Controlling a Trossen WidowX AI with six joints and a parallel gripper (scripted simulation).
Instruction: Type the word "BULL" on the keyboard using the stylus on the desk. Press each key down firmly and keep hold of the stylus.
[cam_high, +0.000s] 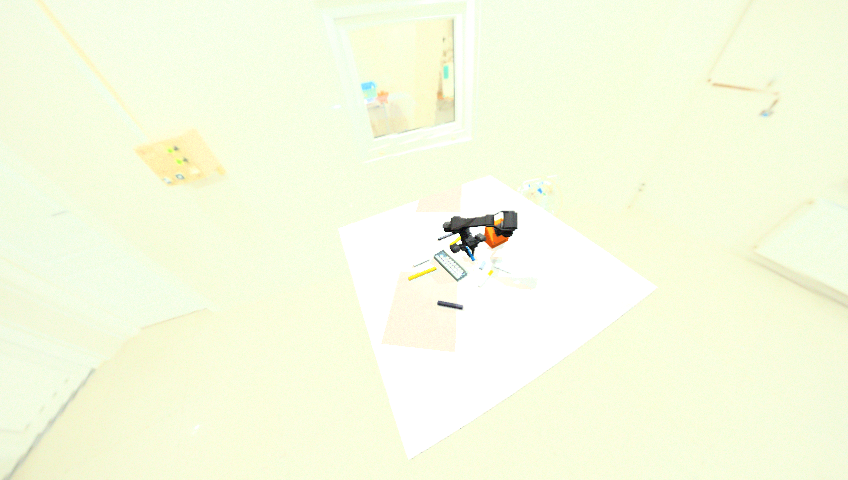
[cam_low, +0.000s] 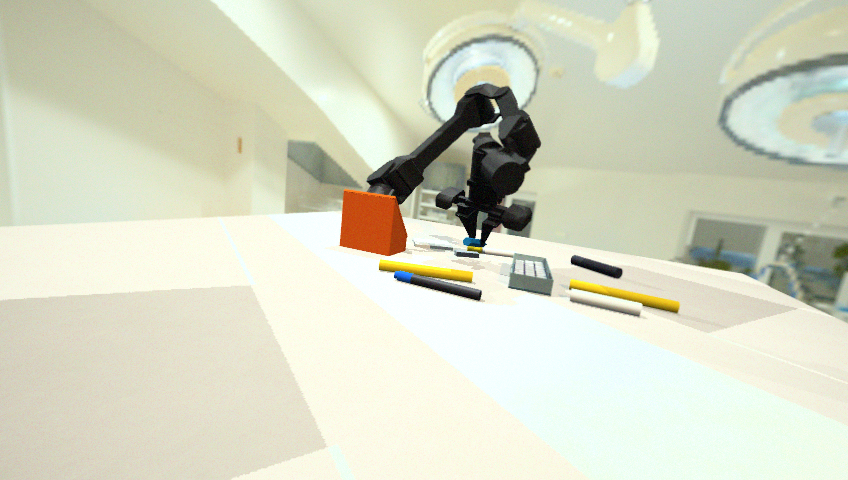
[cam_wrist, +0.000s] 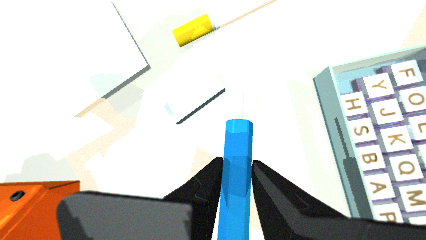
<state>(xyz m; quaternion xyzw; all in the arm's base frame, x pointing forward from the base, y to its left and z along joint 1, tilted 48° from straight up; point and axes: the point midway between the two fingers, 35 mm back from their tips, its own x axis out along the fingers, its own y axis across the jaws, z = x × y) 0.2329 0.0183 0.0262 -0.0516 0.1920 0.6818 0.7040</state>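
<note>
The stylus is 1 cm to the left of my gripper tip.
</note>
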